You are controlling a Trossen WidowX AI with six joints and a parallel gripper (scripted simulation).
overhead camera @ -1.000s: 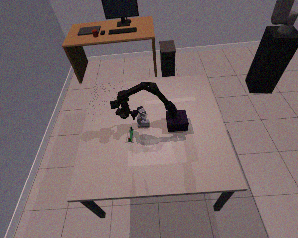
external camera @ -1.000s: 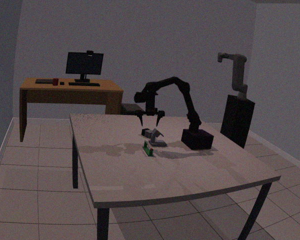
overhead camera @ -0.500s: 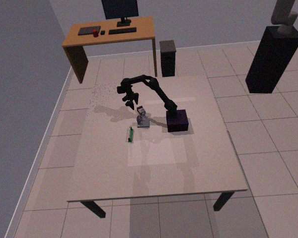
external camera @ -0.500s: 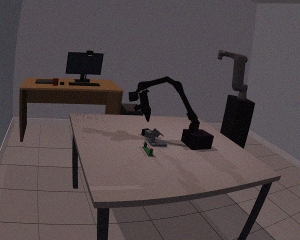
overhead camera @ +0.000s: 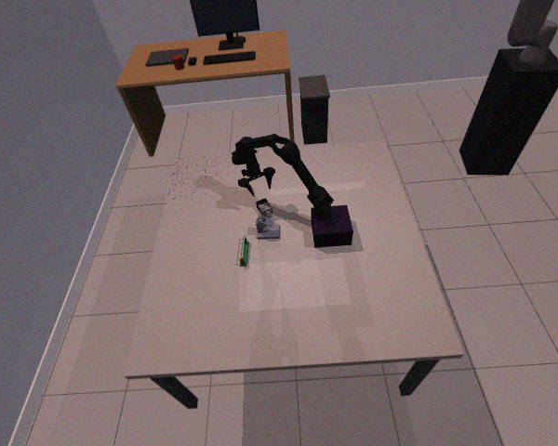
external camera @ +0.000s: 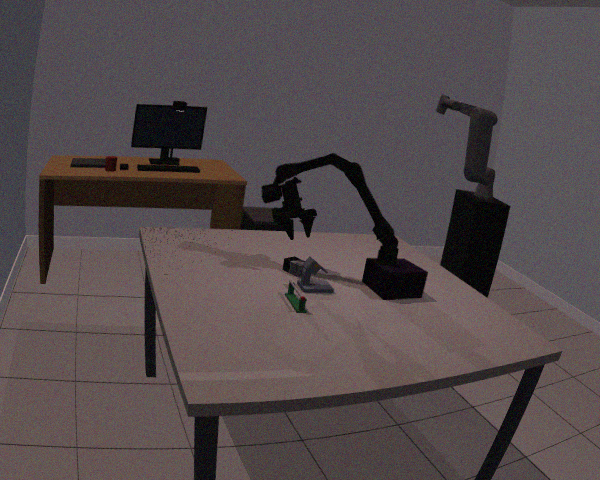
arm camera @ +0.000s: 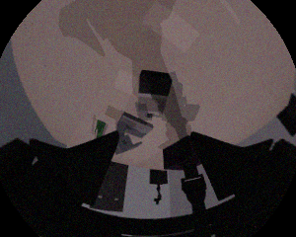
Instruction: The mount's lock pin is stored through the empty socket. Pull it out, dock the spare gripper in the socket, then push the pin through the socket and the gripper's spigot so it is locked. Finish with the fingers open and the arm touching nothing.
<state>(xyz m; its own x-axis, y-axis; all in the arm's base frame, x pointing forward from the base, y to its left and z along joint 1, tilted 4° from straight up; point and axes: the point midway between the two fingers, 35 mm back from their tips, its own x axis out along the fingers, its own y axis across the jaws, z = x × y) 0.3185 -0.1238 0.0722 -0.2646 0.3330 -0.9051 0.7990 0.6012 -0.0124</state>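
Right now my gripper tip is 1 cm past the spare gripper, 2 cm to the right of it and 11 cm above it. From my gripper tip the other things lie so: grey mount: 3 cm behind, 15 cm to the left, 8 cm below; green bar: 6 cm ahead, 28 cm to the left, 11 cm below.
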